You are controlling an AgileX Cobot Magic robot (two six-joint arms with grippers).
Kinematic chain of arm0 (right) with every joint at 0, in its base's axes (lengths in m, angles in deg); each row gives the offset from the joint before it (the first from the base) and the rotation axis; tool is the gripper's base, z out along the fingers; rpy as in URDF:
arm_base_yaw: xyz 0 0 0.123 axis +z
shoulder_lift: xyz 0 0 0 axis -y
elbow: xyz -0.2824 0 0.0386 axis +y
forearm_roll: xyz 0.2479 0 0.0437 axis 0.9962 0 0.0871
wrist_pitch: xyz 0 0 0 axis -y
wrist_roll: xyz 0.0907 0 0.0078 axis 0.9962 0 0.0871
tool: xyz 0 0 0 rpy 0 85 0
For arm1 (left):
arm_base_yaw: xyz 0 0 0.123 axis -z
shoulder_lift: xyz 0 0 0 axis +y
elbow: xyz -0.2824 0 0.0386 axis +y
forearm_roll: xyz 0.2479 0 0.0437 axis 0.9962 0 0.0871
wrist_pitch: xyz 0 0 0 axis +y
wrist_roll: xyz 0.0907 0 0.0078 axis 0.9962 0 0.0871
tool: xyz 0 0 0 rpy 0 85 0
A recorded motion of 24 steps. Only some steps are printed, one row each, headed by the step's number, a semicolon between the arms.
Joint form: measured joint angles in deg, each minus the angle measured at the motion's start. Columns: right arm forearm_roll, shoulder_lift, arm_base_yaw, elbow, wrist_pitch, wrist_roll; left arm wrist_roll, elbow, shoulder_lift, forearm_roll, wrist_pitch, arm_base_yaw.
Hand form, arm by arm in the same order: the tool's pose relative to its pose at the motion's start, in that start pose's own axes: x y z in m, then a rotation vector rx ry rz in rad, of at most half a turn. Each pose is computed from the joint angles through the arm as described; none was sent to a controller.
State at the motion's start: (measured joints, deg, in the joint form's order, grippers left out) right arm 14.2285 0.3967 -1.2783 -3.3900 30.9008 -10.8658; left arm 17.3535 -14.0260 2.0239 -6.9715 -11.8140 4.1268
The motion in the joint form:
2: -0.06 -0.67 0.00 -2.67 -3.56 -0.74; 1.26 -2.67 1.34 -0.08 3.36 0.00
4: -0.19 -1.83 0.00 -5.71 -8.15 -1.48; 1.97 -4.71 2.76 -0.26 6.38 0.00
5: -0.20 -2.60 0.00 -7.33 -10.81 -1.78; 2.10 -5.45 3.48 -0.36 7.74 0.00
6: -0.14 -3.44 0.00 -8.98 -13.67 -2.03; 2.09 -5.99 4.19 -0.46 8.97 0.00
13: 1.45 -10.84 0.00 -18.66 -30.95 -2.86; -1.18 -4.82 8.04 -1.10 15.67 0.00
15: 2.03 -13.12 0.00 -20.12 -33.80 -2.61; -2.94 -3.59 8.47 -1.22 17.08 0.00
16: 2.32 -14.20 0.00 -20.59 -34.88 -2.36; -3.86 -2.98 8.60 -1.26 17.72 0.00
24: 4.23 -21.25 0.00 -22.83 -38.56 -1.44; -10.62 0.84 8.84 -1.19 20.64 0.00
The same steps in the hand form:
2: -0.0079 0.0022 0.0059 -0.0133 0.0262 -0.0097; -0.0078 0.0007 0.0048 0.0134 0.0331 0.0201
4: -0.0152 0.0050 0.0130 -0.0313 0.0717 -0.0213; -0.0121 0.0008 0.0094 0.0277 0.0725 0.0292
5: -0.0185 0.0065 0.0169 -0.0414 0.1023 -0.0255; -0.0128 0.0006 0.0116 0.0351 0.0947 0.0298
6: -0.0214 0.0081 0.0208 -0.0519 0.1371 -0.0279; -0.0126 0.0003 0.0136 0.0423 0.1181 0.0280
13: -0.0303 0.0183 0.0467 -0.1137 0.3930 -0.0153; 0.0129 -0.0061 0.0200 0.0866 0.3177 -0.0391
15: -0.0277 0.0203 0.0527 -0.1218 0.4565 -0.0022; 0.0230 -0.0083 0.0185 0.0927 0.3714 -0.0714
16: -0.0255 0.0211 0.0552 -0.1237 0.4859 0.0064; 0.0276 -0.0092 0.0175 0.0945 0.3957 -0.0879
24: -0.0099 0.0249 0.0718 -0.1225 0.6345 0.0509; 0.0534 -0.0145 0.0089 0.0877 0.5218 -0.2014

